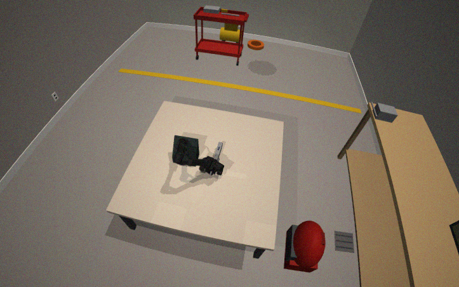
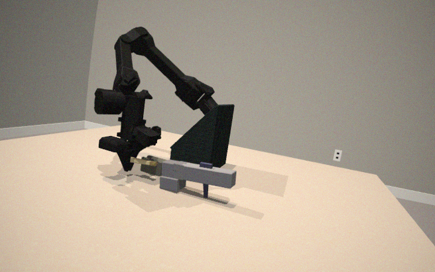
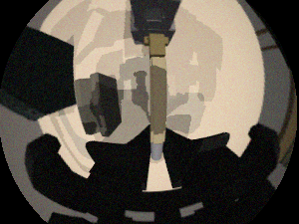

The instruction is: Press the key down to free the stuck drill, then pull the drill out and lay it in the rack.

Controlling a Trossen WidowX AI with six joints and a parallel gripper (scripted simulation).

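Right now my gripper tip is 4 cm to the right of the tan drill and 4 cm below it. Round my gripper tip: dark olive rack (7 cm behind, 4 cm to the left, 1 cm above); dark blue key (23 cm to the left, 4 cm above); grey block (21 cm to the left, 4 cm above).
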